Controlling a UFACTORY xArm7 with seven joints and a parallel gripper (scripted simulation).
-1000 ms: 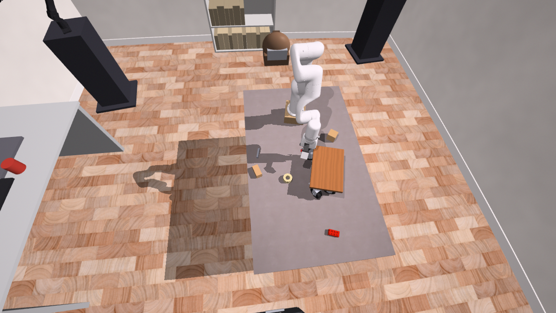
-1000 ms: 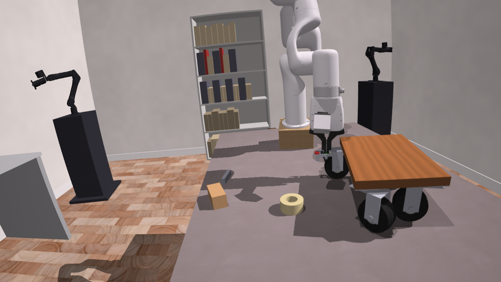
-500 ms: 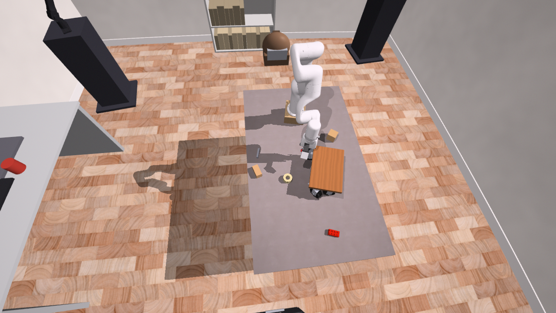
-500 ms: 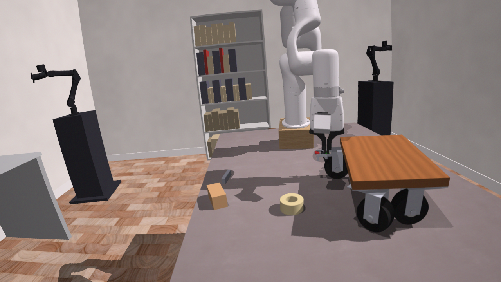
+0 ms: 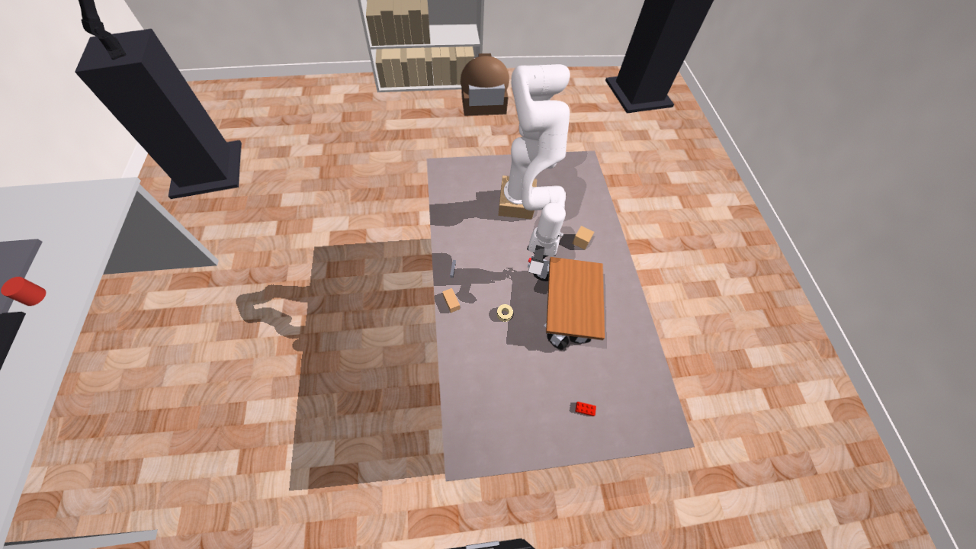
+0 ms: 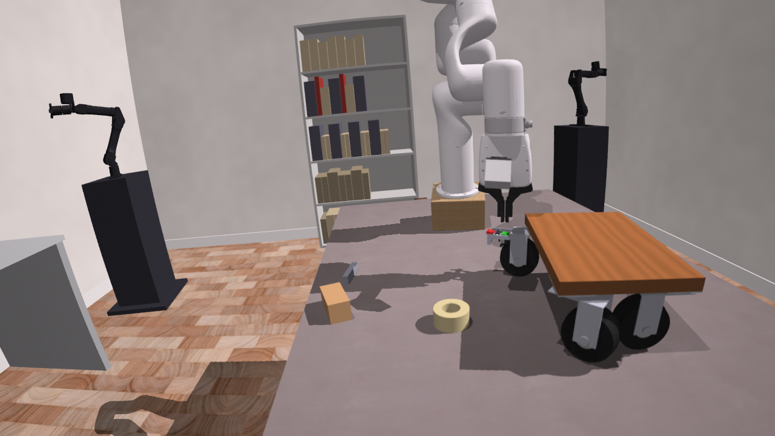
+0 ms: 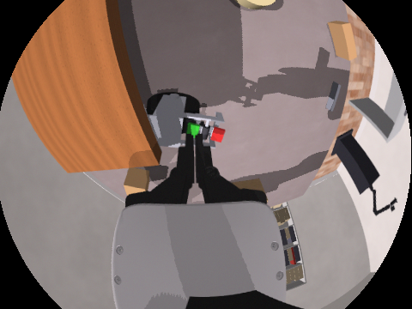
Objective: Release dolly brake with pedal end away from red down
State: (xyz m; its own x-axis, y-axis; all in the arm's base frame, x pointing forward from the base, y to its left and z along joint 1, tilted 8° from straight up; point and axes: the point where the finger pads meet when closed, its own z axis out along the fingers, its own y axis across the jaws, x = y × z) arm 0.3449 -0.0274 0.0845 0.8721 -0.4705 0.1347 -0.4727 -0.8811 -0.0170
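Now: the brake pedal 5 cm below my hand, 1 cm to the right of it and 1 cm behind it. Round my hand: grey bar (31 cm to the right, 13 cm below, 10 cm behind); then red brick (54 cm ahead, 12 cm below, 1 cm to the left); then cream tape roll (16 cm to the right, 14 cm ahead, 12 cm below).
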